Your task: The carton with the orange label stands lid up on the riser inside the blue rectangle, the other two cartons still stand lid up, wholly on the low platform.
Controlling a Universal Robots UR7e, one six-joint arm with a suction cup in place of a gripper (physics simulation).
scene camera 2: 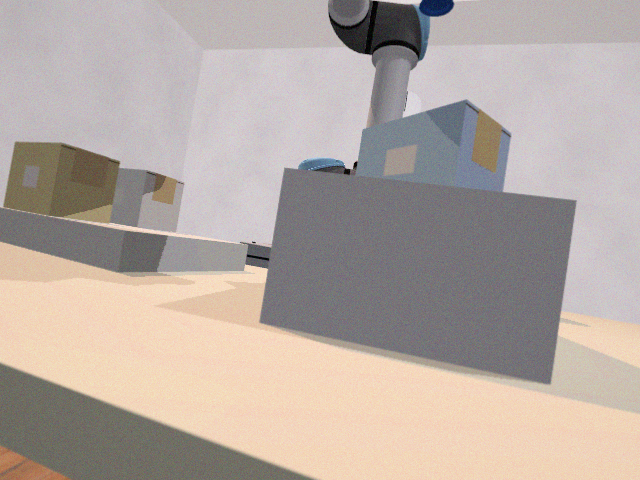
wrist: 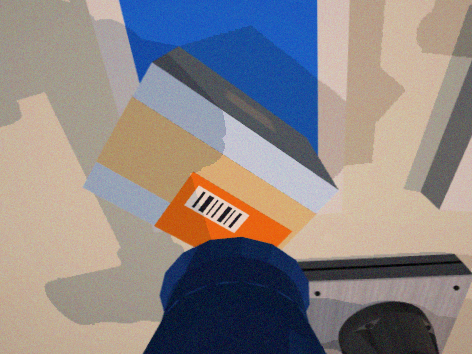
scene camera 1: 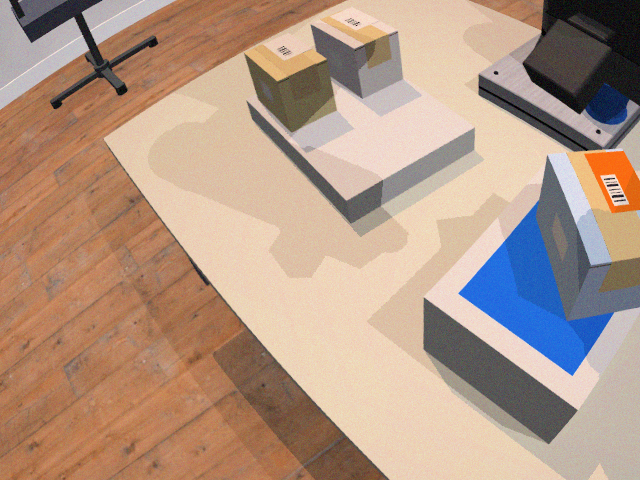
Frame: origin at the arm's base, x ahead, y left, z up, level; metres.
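Seen in the pictures: end effector, tool point: (scene camera 2: 436, 5) (wrist: 235, 301) (scene camera 1: 605, 108); arm's base, origin of the base link: (wrist: 382, 332).
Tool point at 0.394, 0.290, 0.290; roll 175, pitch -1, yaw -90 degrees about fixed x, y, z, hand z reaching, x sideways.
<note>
Offsets run from my tool point to a thing's top centre, as dx, dy, dz. Level surfaces: height alone.
The carton with the orange label @[-0.039, +0.010, -0.121] (scene camera 1: 594, 232) (scene camera 2: 433, 150) (wrist: 213, 164) stands lid up on the grey riser @[-0.010, -0.001, -0.219] (scene camera 1: 496, 361) (scene camera 2: 413, 273). It is turned at an angle and sits at the end of the blue rectangle @[-0.010, -0.001, -0.219] (scene camera 1: 516, 294) (wrist: 228, 19) nearest the arm's base. I cannot tell whether its foot is wholly inside the blue. The suction cup (wrist: 234, 263) (scene camera 1: 610, 106) hangs well above and beside the carton, apart from it and holding nothing. A brown carton @[+0.039, -0.528, -0.188] (scene camera 1: 291, 85) (scene camera 2: 56, 178) and a grey carton @[-0.094, -0.528, -0.188] (scene camera 1: 359, 51) (scene camera 2: 147, 201) stand lid up on the low platform @[-0.024, -0.450, -0.291] (scene camera 1: 413, 139) (scene camera 2: 77, 237).
The arm's base plate (scene camera 1: 516, 88) (wrist: 381, 282) lies behind the riser. A black stand (scene camera 1: 98, 64) is on the wooden floor at the far left. The beige table top @[dz -0.340] (scene camera 1: 310, 310) ends at a curved front edge.
</note>
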